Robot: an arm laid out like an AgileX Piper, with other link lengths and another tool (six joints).
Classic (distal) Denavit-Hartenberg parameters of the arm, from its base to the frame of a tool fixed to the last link. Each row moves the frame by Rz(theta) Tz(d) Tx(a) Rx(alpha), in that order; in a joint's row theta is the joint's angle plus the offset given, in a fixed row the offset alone. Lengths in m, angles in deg.
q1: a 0  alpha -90  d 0.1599  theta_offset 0
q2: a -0.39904  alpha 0  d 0  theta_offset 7.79
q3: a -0.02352  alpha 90  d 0  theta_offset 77.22
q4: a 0  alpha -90  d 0.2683  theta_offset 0
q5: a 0  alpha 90  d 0  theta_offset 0
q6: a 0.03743  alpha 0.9  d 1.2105  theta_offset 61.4
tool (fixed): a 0  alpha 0  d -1.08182  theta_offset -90
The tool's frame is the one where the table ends.
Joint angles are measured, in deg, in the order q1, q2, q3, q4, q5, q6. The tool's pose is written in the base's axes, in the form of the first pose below.
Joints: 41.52, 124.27, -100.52, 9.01, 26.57, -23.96
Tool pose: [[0.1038 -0.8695 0.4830 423.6], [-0.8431 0.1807 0.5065 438.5], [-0.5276 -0.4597 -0.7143 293.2], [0 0 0 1]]
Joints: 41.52, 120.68, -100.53, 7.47, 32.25, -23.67
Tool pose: [[0.1114 -0.8791 0.4634 408.9], [-0.8602 0.1482 0.4879 424.9], [-0.4976 -0.4530 -0.7398 322.3], [0 0 0 1]]
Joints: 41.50, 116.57, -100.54, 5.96, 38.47, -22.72
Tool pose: [[0.1066 -0.8888 0.4457 391.3], [-0.8758 0.1283 0.4654 408.0], [-0.4708 -0.4400 -0.7647 355.2], [0 0 0 1]]
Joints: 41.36, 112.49, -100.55, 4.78, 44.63, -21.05
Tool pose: [[0.0834 -0.8993 0.4293 373.0], [-0.8884 0.1281 0.4409 389.2], [-0.4515 -0.4182 -0.7882 387.0], [0 0 0 1]]
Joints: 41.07, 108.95, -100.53, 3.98, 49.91, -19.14
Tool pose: [[0.0498 -0.9079 0.4162 356.9], [-0.8970 0.1425 0.4183 371.0], [-0.4391 -0.3941 -0.8073 413.5], [0 0 0 1]]
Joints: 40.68, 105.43, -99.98, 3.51, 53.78, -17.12
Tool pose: [[0.0130 -0.9114 0.4112 341.4], [-0.8987 0.1696 0.4043 353.0], [-0.4383 -0.3749 -0.8169 437.3], [0 0 0 1]]
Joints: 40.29, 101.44, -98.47, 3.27, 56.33, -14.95
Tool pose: [[-0.0245 -0.9100 0.4139 323.8], [-0.8934 0.2057 0.3995 333.9], [-0.4487 -0.3600 -0.8180 459.6], [0 0 0 1]]
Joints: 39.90, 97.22, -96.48, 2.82, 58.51, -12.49
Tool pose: [[-0.0654 -0.9051 0.4202 304.6], [-0.8859 0.2465 0.3929 313.4], [-0.4592 -0.3465 -0.8180 479.3], [0 0 0 1]]
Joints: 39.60, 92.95, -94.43, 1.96, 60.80, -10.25
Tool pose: [[-0.1011 -0.8978 0.4287 284.1], [-0.8809 0.2810 0.3809 291.9], [-0.4624 -0.3391 -0.8192 496.4], [0 0 0 1]]
